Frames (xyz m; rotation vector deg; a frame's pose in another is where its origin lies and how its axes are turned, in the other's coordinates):
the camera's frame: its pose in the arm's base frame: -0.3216 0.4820 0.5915 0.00 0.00 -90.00
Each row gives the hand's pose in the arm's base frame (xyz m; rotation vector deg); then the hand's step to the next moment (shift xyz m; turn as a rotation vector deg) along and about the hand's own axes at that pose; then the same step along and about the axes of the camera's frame.
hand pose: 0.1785 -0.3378 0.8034 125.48 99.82 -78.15
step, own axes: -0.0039 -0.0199 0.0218 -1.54 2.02 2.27
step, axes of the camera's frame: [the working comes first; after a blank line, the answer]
step, axes of the arm's base frame: -0.0290 -0.0067 -0.0016 0.27 -3.11 -1.37

0.0067 -0.0290 -0.0016 3.11 0.27 -1.37
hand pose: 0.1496 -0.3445 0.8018 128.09 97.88 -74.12
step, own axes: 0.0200 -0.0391 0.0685 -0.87 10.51 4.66
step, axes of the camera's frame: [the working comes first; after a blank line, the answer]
step, axes of the arm's base frame: -0.0706 -0.0030 -0.0403 5.83 -7.08 -6.99

0.0030 -0.0706 -0.0403 7.08 5.83 -6.99
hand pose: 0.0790 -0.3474 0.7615 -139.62 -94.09 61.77
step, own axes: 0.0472 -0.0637 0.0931 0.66 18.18 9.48
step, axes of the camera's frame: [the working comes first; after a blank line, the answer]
step, axes of the arm's base frame: -0.0923 0.0346 -0.0724 9.78 -10.97 -14.31

-0.0346 -0.0923 -0.0724 10.97 9.78 -14.31
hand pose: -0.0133 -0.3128 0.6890 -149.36 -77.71 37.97
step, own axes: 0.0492 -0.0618 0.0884 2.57 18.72 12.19
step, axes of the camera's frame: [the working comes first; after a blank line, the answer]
step, axes of the arm's base frame: -0.0603 0.0683 -0.0759 9.95 -9.98 -17.52

-0.0683 -0.0603 -0.0759 9.98 9.95 -17.52
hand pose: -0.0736 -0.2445 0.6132 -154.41 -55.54 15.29
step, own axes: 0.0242 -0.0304 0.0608 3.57 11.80 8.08
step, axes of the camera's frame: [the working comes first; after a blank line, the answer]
step, axes of the arm's base frame: -0.0155 0.0494 -0.0503 7.65 -4.96 -11.58

-0.0494 -0.0155 -0.0503 4.96 7.65 -11.58
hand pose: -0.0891 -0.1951 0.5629 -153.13 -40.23 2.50
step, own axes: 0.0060 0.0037 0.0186 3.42 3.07 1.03
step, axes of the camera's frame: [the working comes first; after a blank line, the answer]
step, axes of the arm's base frame: 0.0047 0.0064 -0.0182 4.30 -0.47 -1.86

-0.0064 0.0047 -0.0182 0.47 4.30 -1.86
